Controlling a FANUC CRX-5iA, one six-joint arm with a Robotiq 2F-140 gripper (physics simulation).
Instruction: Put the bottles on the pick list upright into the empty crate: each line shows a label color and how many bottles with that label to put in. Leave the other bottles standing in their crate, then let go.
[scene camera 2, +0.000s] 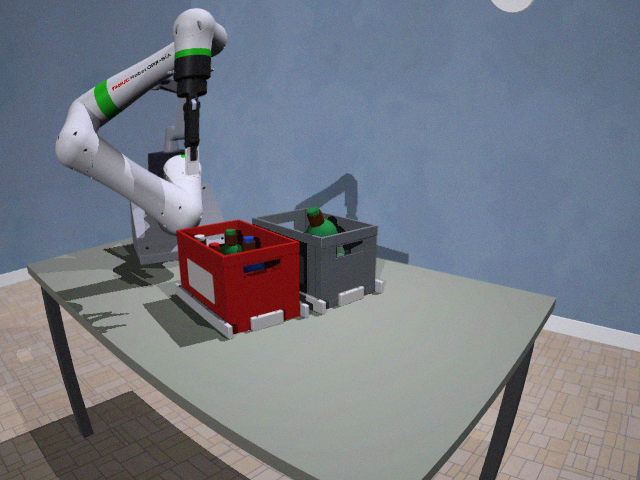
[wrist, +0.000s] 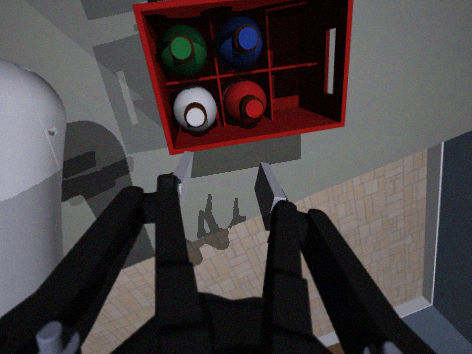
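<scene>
There's a white bottle (wrist: 195, 109), and there's a blue bottle (wrist: 238, 43) and a green bottle (wrist: 182, 49) too. As for my gripper (scene camera 2: 192, 174), you'd also see it in the wrist view (wrist: 225, 171).
</scene>
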